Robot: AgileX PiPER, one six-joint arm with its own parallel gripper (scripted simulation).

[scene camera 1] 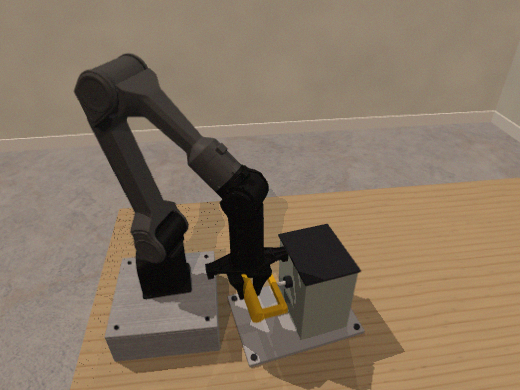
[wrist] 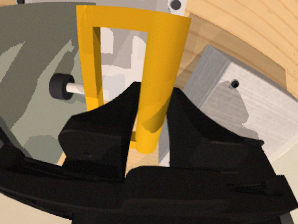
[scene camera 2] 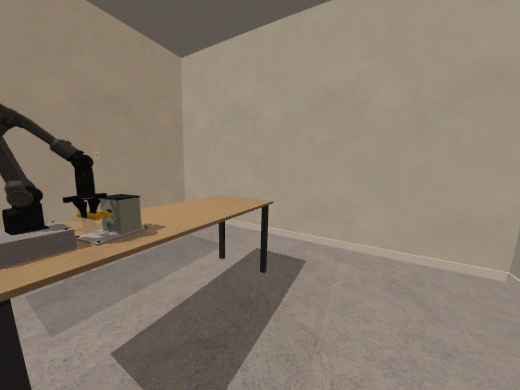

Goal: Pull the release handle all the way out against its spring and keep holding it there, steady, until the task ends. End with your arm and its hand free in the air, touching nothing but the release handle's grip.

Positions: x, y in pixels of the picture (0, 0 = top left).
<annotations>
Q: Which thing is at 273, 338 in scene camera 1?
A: A grey baseplate.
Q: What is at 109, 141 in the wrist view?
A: The gripper.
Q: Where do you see a release handle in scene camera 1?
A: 257, 314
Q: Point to a release handle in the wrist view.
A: At 167, 34
</annotations>
